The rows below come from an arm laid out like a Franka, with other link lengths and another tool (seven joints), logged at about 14 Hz.
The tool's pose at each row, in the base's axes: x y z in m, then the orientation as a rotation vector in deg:
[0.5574 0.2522 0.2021 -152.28 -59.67 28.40]
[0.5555 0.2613 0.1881 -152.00 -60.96 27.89]
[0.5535 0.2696 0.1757 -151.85 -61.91 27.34]
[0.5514 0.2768 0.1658 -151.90 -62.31 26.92]
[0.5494 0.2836 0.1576 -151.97 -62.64 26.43]
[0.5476 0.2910 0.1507 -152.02 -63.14 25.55]
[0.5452 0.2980 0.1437 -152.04 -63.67 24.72]
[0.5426 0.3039 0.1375 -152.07 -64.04 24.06]
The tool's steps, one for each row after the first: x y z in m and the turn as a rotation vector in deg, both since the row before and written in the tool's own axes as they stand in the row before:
[0.0081 -0.0029 0.0144 -0.36 0.14 -0.90]
[0.0071 -0.0029 0.0129 -0.34 0.20 -0.65]
[0.0058 -0.0030 0.0106 -0.26 0.19 -0.25]
[0.0052 -0.0033 0.0090 -0.26 0.25 -0.21]
[0.0054 -0.0040 0.0077 -0.36 0.48 -0.35]
[0.0047 -0.0041 0.0080 -0.35 0.44 -0.38]
[0.0036 -0.0037 0.0073 -0.27 0.36 -0.26]

